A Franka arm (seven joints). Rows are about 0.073 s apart.
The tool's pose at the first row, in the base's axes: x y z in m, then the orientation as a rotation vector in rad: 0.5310 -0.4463 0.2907 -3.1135 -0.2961 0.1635
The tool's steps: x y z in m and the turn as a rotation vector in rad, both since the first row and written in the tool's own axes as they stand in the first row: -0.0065 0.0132 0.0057 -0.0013 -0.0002 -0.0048; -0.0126 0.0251 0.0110 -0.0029 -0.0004 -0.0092; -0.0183 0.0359 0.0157 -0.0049 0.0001 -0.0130; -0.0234 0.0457 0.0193 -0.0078 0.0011 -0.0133; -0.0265 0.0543 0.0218 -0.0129 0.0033 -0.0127; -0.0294 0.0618 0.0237 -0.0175 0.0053 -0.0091; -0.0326 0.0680 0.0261 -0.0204 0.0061 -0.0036; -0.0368 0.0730 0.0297 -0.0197 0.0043 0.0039; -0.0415 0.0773 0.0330 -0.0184 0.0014 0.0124; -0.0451 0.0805 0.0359 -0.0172 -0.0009 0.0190; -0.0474 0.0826 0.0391 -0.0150 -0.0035 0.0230; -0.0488 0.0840 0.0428 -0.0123 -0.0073 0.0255; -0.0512 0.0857 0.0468 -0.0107 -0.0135 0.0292
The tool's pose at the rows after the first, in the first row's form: 0.5265 -0.4605 0.2854 -3.1138 -0.3038 0.1636; 0.5222 -0.4733 0.2806 -3.1145 -0.3109 0.1637; 0.5182 -0.4850 0.2763 -3.1157 -0.3172 0.1627; 0.5147 -0.4956 0.2730 -3.1185 -0.3181 0.1609; 0.5130 -0.5046 0.2707 3.1195 0.3177 -0.1567; 0.5114 -0.5125 0.2689 3.1156 0.3119 -0.1527; 0.5092 -0.5192 0.2668 3.1135 0.3033 -0.1509; 0.5056 -0.5249 0.2635 3.1146 0.2916 -0.1539; 0.5015 -0.5300 0.2606 3.1161 0.2783 -0.1587; 0.4983 -0.5339 0.2581 3.1175 0.2680 -0.1626; 0.4961 -0.5364 0.2551 3.1195 0.2618 -0.1671; 0.4946 -0.5380 0.2515 3.1217 0.2579 -0.1735; 0.4922 -0.5401 0.2477 3.1224 0.2521 -0.1835
